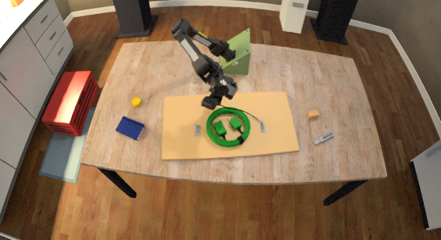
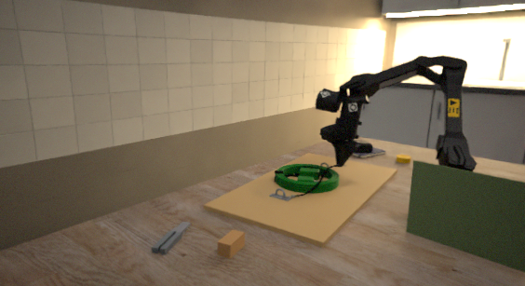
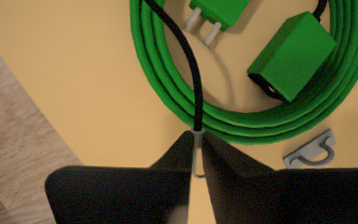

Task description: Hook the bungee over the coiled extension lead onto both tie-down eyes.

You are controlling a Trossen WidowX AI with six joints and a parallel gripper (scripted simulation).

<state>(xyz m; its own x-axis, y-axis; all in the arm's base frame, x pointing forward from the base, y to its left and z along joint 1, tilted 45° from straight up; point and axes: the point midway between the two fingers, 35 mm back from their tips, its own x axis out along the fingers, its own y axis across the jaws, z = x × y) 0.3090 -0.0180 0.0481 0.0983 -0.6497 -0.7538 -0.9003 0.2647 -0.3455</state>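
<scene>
My gripper is now 9 cm short of the coiled extension lead, 8 cm above it and 5 cm to the right of it. The rest, counted from my hand: grey clamp: 52 cm to the left, 12 cm ahead, 10 cm below; then yellow disc: 42 cm to the right, 9 cm below, 3 cm behind.
</scene>
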